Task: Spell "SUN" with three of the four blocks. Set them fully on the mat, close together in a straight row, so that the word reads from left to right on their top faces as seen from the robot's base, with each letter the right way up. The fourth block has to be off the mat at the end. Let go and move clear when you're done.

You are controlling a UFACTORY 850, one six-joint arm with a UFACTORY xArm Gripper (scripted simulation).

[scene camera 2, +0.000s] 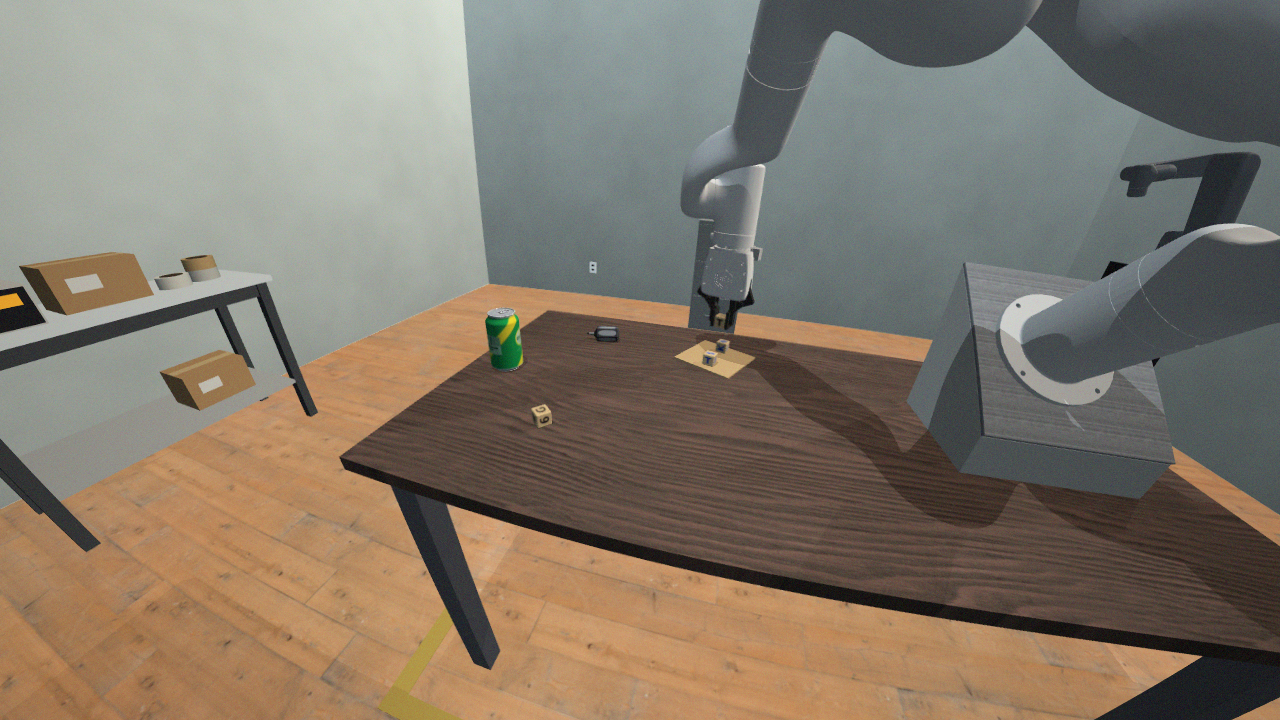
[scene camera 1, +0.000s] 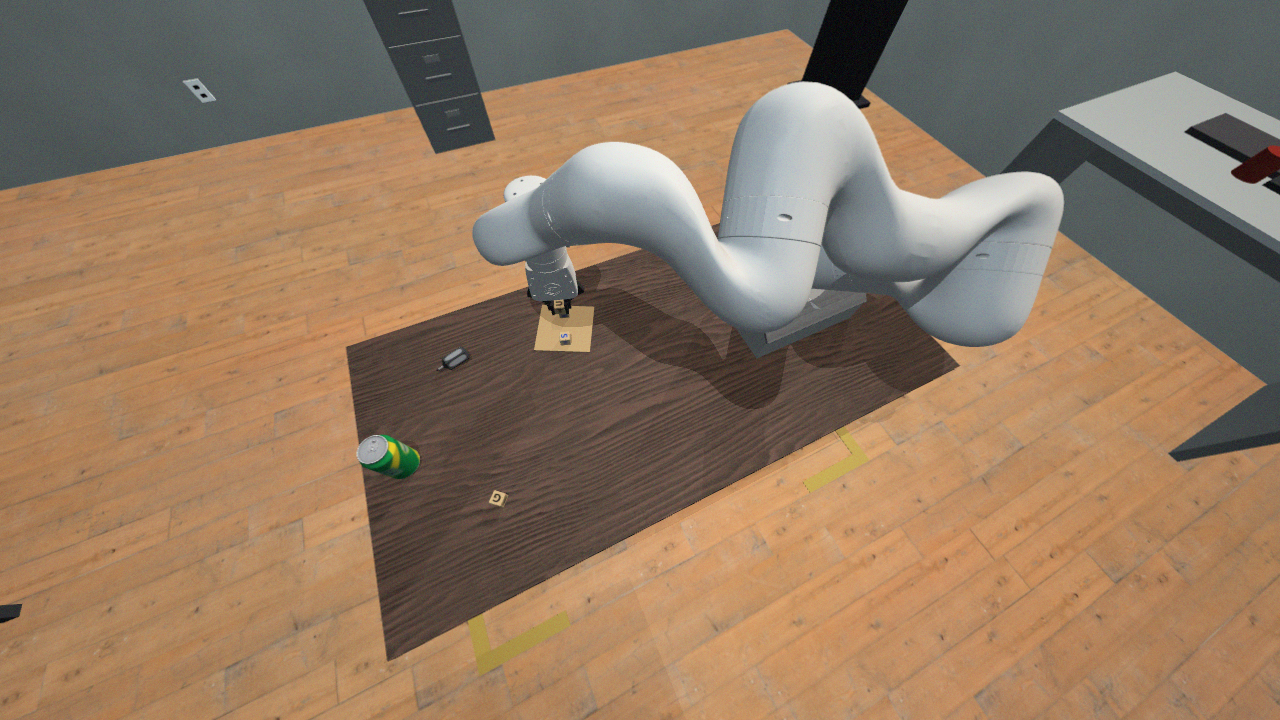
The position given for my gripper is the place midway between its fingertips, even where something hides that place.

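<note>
My gripper is visible (scene camera 1: pixel 560 309), and so is a tan mat, which you get at (scene camera 1: pixel 579 324) and also at (scene camera 2: pixel 728 364). There's a green soda can (scene camera 2: pixel 502 324) too.
</note>
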